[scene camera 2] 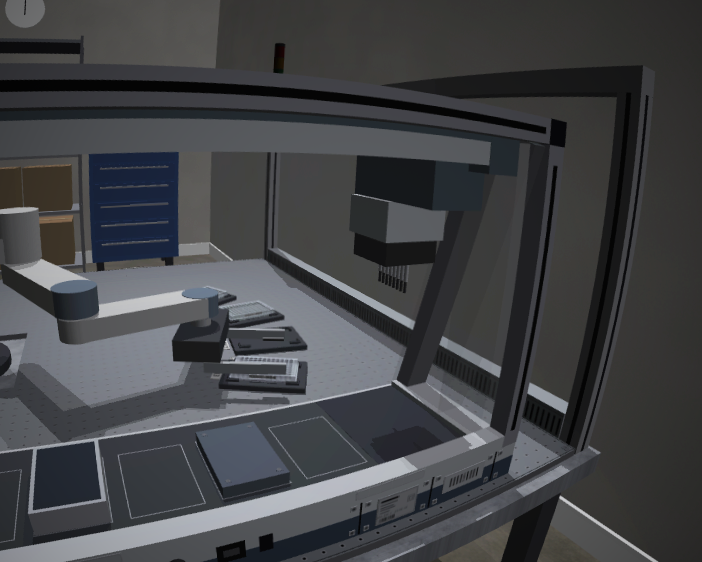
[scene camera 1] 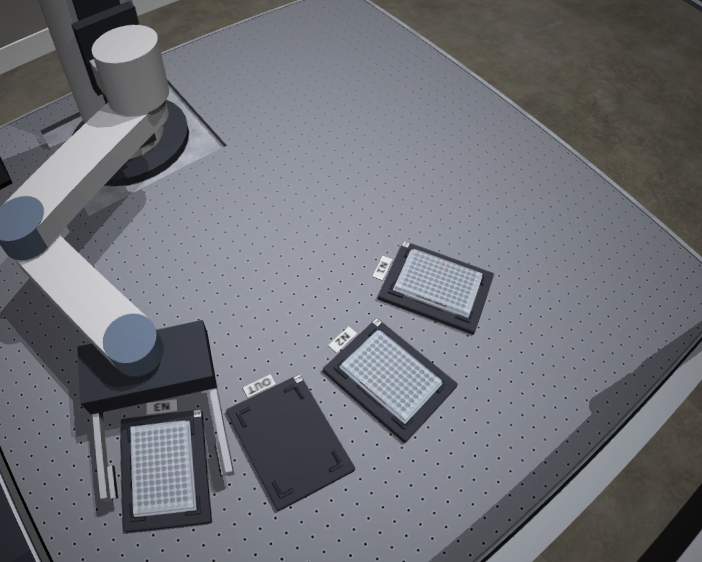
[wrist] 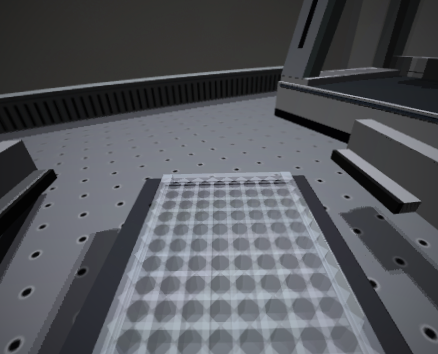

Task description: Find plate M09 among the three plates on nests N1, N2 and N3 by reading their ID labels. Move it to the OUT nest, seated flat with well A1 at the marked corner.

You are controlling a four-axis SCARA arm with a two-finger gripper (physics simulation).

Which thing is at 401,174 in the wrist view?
My gripper.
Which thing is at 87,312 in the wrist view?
A black N3 nest.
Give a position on an N1 nest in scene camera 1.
468,325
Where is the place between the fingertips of my gripper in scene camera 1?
167,487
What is my gripper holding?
Nothing.
